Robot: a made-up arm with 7 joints.
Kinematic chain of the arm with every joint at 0, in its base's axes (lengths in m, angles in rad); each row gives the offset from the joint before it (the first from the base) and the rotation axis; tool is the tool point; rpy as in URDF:
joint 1: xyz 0 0 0.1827 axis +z
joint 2: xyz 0 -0.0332 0.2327 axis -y
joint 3: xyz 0 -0.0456 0.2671 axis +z
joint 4: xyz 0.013 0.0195 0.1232 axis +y
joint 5: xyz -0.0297 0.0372 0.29 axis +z
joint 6: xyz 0 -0.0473 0.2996 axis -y
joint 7: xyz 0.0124 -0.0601 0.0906 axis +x
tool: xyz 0 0 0 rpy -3.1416 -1.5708 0
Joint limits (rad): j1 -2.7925..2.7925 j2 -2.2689..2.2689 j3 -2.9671..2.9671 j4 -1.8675..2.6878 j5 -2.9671..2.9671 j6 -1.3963..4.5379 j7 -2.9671..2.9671
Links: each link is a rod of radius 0.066 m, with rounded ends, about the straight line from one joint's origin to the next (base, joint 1, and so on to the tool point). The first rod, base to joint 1, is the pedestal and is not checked.
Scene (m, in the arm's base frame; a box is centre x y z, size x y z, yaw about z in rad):
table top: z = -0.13
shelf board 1: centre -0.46 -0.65 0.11 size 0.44 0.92 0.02 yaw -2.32
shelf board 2: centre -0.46 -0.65 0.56 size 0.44 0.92 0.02 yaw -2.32
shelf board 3: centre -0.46 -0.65 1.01 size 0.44 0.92 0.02 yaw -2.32
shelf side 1: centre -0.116 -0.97 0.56 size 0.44 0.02 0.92 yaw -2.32
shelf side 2: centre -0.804 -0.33 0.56 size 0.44 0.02 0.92 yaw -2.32
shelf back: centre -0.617 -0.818 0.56 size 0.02 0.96 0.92 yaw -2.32
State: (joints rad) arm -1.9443 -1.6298 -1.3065 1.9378 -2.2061 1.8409 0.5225
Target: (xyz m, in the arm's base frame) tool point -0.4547 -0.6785 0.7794
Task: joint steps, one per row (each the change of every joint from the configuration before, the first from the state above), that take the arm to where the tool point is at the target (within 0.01 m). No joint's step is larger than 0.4 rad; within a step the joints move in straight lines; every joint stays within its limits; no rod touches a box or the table.
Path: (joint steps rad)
1: -0.0850 0.0401 -0.3321 0.1500 0.1631 0.0089 0.3055
2: -0.0850 0.0401 -0.3321 0.1500 0.1631 0.0089 0.3056
3: -0.0851 0.0401 -0.3322 0.1500 0.1631 0.0089 0.3055
4: -0.0850 0.0401 -0.3321 0.1500 0.1631 0.0089 0.3056
5: -0.0850 0.0401 -0.3321 0.1500 0.1631 0.0089 0.3055
6: 0.3580 -0.0172 0.0431 -0.0721 -0.1437 0.0778 -0.3055
7: 0.3580 -0.0173 0.0430 -0.0720 -0.1438 0.0777 -0.3056
8: 0.3580 -0.0173 0.0431 -0.0721 -0.1437 0.0778 -0.3055
9: 0.3580 -0.0172 0.0430 -0.0720 -0.1437 0.0778 -0.3056
10: 0.3580 -0.0173 0.0431 -0.0721 -0.1438 0.0778 -0.3055
11: -0.2180 0.1620 0.2522 -0.3279 0.0384 -0.1190 0.0000
12: -0.2181 0.1620 0.2521 -0.3280 0.0384 -0.1191 0.0000
13: -0.2180 0.1620 0.2522 -0.3279 0.0384 -0.1190 0.0000

